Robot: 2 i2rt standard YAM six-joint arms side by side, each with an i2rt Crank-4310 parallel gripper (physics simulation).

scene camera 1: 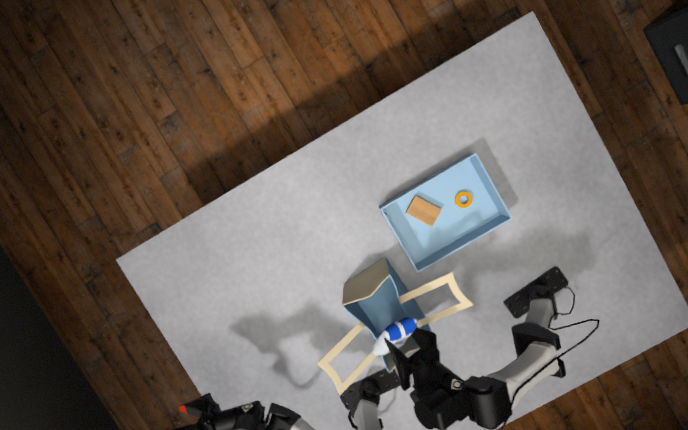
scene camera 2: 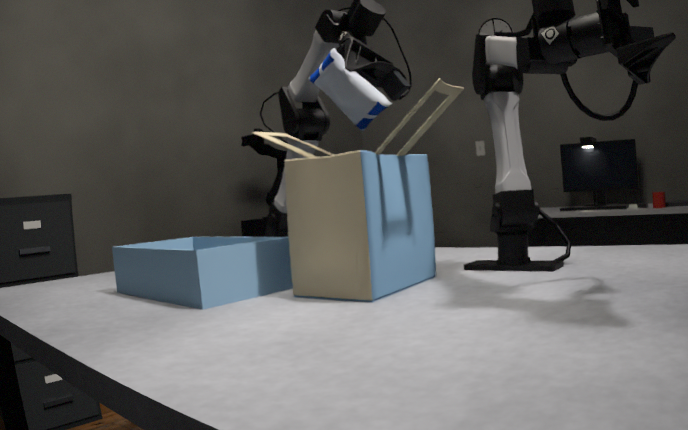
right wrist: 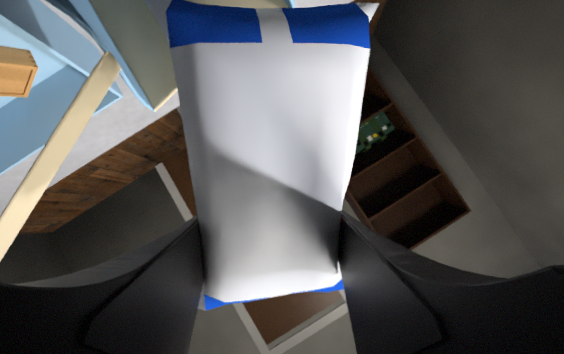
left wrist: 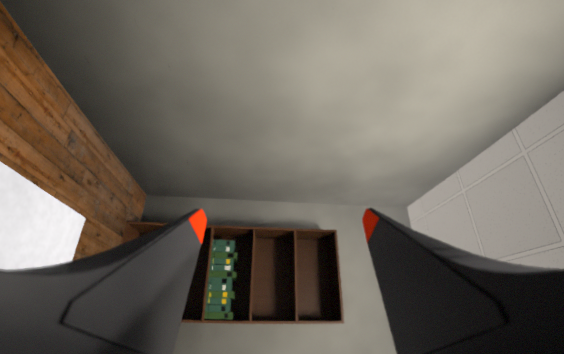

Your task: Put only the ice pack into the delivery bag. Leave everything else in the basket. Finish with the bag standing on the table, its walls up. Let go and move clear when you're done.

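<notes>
A white ice pack with blue ends point(scene camera 1: 400, 329) point(scene camera 2: 352, 93) point(right wrist: 270, 150) is held tilted in the air, above the rim of the delivery bag point(scene camera 1: 377, 304) point(scene camera 2: 329, 228). In scene camera 1 it overlaps the bag's lower end. The blue and tan bag stands upright, walls up, its two handles splayed outward. My right gripper point(scene camera 1: 408, 349) point(scene camera 2: 375, 76) point(right wrist: 273, 213) is shut on the ice pack. My left gripper point(left wrist: 283, 213) point(scene camera 2: 644, 55) is open and empty, away from the bag. The light blue basket point(scene camera 1: 464, 245) point(scene camera 2: 243, 268) holds a brown box point(scene camera 1: 423, 210) point(right wrist: 15, 72) and an orange ring point(scene camera 1: 456, 202).
One cream handle point(scene camera 1: 459, 306) point(scene camera 2: 418, 131) reaches from the bag toward the right in scene camera 1. The other handle point(scene camera 1: 332, 375) reaches to the lower left, over the left arm's base point(scene camera 1: 370, 387). The basket stands close beyond the bag. The right arm's base point(scene camera 1: 535, 291) is at the right.
</notes>
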